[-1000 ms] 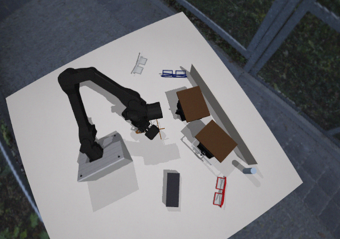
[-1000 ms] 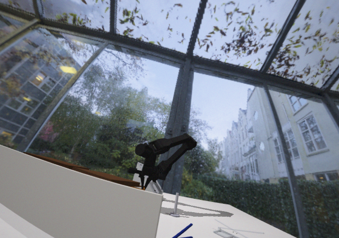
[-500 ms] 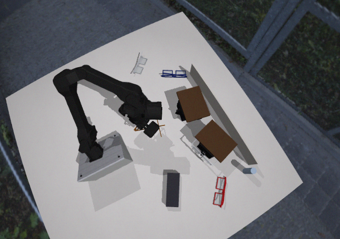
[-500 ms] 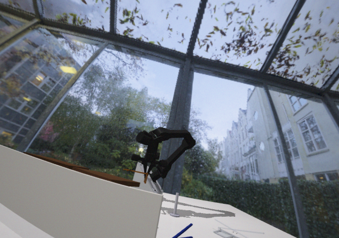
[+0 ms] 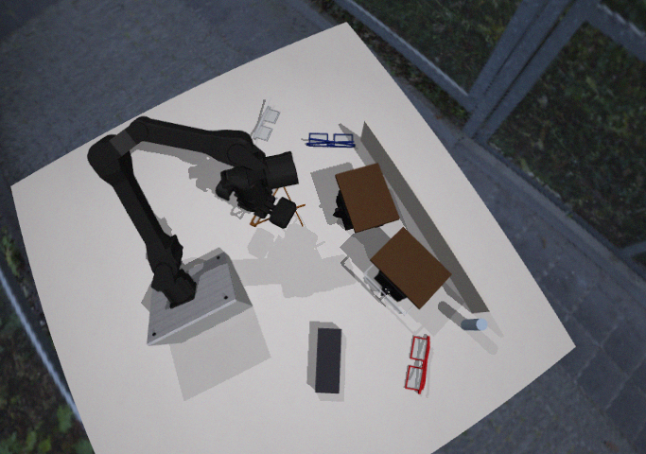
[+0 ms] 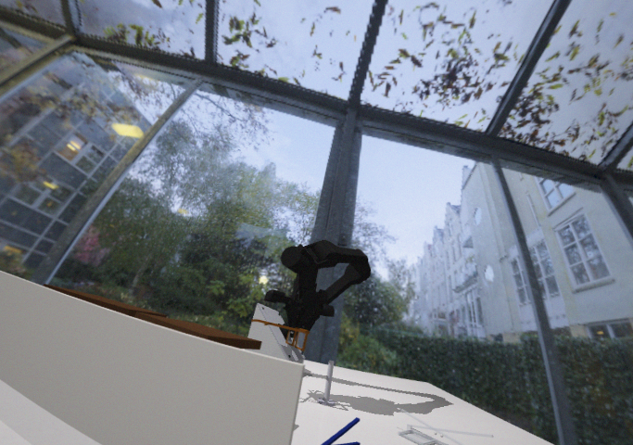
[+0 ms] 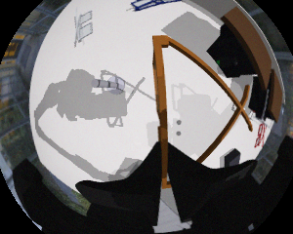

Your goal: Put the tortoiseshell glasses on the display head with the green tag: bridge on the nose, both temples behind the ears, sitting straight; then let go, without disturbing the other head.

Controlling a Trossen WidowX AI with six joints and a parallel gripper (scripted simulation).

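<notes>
The peg is 110 mm to the left of my gripper tip, 90 mm below it and 10 mm ahead of it. The rest, counted from my gripper tip: dark box 400 mm to the right, 100 mm below, 20 mm ahead; then long panel 390 mm ahead, 150 mm to the right, 60 mm below; then brown-topped display head 240 mm ahead, 60 mm to the right, 60 mm below.
</notes>
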